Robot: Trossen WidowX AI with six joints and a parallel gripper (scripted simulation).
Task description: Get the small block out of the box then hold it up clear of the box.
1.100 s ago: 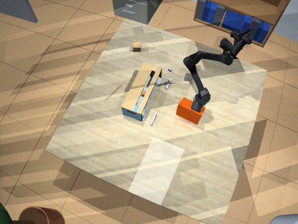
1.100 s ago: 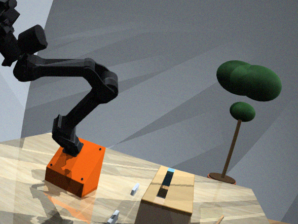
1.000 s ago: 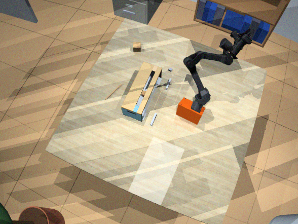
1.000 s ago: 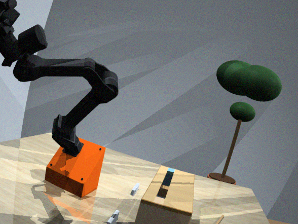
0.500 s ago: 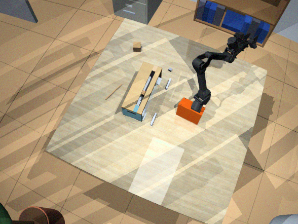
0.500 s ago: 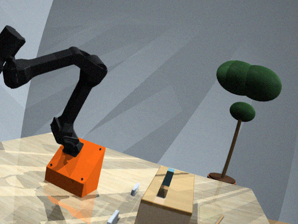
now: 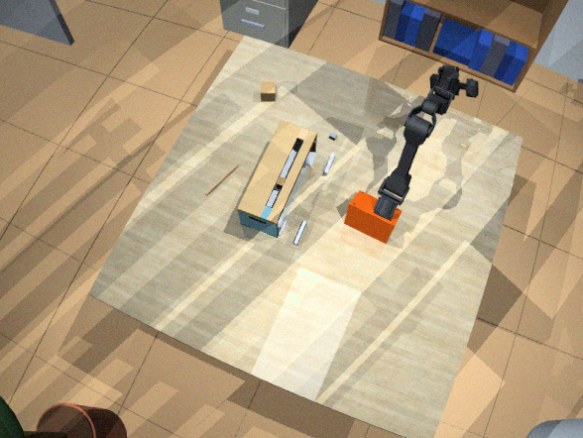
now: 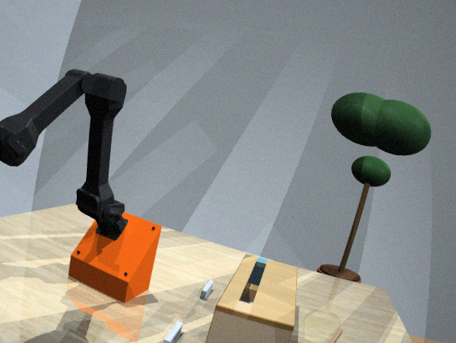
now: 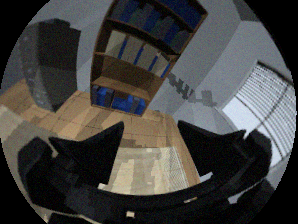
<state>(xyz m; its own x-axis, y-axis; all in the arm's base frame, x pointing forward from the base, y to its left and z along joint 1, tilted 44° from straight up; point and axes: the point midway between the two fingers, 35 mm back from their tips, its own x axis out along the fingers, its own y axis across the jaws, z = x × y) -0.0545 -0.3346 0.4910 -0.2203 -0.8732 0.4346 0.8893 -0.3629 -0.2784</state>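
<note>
The box lies 62 cm to the left of my gripper tip, 42 cm ahead of it and 18 cm below it. Also, from my gripper tip: thin stick: 70 cm to the left, 66 cm ahead, 24 cm below.
</note>
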